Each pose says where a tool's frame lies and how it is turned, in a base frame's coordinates. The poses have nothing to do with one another.
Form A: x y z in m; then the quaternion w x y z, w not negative.
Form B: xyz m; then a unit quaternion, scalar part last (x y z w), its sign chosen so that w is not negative. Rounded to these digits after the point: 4 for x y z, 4 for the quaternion.
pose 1, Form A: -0.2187, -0.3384, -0.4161, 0.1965, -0.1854, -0.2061, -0.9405
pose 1, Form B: -0.2187, -0.3384, -0.4161, -0.1854, -0.2061, -0.9405, 0.1965
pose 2, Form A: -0.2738, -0.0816, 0.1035, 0.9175, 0.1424, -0.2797, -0.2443
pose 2, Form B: -0.2738, -0.0816, 0.1035, 0.1424, -0.2797, -0.2443, 0.9175
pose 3, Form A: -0.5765, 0.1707, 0.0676, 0.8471, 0.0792, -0.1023, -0.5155
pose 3, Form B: -0.5765, 0.1707, 0.0676, 0.0792, -0.1023, -0.5155, 0.8471
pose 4, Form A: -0.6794, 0.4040, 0.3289, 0.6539, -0.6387, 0.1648, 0.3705
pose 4, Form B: -0.6794, 0.4040, 0.3289, -0.6387, 0.1648, 0.3705, 0.6539
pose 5, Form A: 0.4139, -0.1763, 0.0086, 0.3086, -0.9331, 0.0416, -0.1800
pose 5, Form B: 0.4139, -0.1763, 0.0086, -0.9331, 0.0416, -0.1800, 0.3086
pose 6, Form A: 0.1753, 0.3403, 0.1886, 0.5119, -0.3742, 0.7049, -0.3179
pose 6, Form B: 0.1753, 0.3403, 0.1886, -0.3742, 0.7049, -0.3179, 0.5119
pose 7, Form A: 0.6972, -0.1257, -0.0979, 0.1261, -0.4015, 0.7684, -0.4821
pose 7, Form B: 0.6972, -0.1257, -0.0979, -0.4015, 0.7684, -0.4821, 0.1261
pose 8, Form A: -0.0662, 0.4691, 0.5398, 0.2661, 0.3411, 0.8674, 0.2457
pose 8, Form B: -0.0662, 0.4691, 0.5398, 0.3411, 0.8674, 0.2457, 0.2661
